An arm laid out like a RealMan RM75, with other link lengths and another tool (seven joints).
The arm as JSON. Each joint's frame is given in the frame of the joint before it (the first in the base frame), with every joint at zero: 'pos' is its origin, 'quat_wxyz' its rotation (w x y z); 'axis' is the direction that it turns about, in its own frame. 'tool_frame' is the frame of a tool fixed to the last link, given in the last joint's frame.
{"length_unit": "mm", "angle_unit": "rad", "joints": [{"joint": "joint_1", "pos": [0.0, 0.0, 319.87], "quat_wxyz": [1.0, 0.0, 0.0, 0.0], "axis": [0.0, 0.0, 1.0]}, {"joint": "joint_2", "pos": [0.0, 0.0, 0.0], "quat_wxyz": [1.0, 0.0, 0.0, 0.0], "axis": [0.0, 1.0, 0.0]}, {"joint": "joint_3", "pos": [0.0, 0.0, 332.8], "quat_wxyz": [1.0, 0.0, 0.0, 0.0], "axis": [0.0, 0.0, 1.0]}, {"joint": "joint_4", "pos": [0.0, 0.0, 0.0], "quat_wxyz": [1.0, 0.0, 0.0, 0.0], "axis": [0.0, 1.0, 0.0]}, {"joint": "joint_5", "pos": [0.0, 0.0, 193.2], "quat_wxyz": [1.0, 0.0, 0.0, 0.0], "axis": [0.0, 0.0, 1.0]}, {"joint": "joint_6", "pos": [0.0, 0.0, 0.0], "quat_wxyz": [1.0, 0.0, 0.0, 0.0], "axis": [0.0, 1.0, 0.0]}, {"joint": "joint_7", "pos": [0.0, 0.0, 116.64], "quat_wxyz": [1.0, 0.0, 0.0, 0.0], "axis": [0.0, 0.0, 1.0]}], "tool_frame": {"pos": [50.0, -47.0, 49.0], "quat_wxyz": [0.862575, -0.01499, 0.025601, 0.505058]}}
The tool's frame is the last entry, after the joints.
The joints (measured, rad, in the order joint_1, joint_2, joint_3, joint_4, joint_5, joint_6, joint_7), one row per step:
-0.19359, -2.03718, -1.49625, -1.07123, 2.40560, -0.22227, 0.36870
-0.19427, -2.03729, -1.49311, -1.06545, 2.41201, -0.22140, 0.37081
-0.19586, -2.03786, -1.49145, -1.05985, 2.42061, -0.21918, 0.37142
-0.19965, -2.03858, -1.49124, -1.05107, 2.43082, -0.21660, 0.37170
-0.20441, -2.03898, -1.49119, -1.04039, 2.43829, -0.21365, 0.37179
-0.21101, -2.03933, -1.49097, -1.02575, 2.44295, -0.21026, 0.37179
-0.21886, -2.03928, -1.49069, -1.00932, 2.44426, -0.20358, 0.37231
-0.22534, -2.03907, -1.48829, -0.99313, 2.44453, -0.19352, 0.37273
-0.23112, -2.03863, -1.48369, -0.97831, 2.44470, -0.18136, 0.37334
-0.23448, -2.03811, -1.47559, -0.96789, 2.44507, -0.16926, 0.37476
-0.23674, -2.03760, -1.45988, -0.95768, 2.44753, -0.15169, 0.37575
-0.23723, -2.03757, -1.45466, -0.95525, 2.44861, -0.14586, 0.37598
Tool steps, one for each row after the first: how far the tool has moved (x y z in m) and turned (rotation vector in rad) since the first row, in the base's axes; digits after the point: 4 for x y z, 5 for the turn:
-0.0007, -0.0003, -0.0015, -0.00652, 0.00920, -0.00005
-0.0010, -0.0002, -0.0026, -0.01060, 0.01858, -0.00103
-0.0016, 0.0004, -0.0036, -0.01479, 0.02933, -0.00124
-0.0025, 0.0012, -0.0047, -0.01862, 0.03800, -0.00001
-0.0040, 0.0022, -0.0063, -0.02327, 0.04478, 0.00339
-0.0055, 0.0035, -0.0074, -0.02509, 0.04994, 0.00635
-0.0069, 0.0045, -0.0085, -0.02532, 0.05498, 0.00831
-0.0077, 0.0053, -0.0096, -0.02493, 0.06085, 0.00770
-0.0076, 0.0057, -0.0110, -0.02598, 0.06768, 0.00352
-0.0063, 0.0057, -0.0137, -0.02898, 0.07818, -0.00641
-0.0057, 0.0057, -0.0145, -0.02964, 0.08149, -0.01037

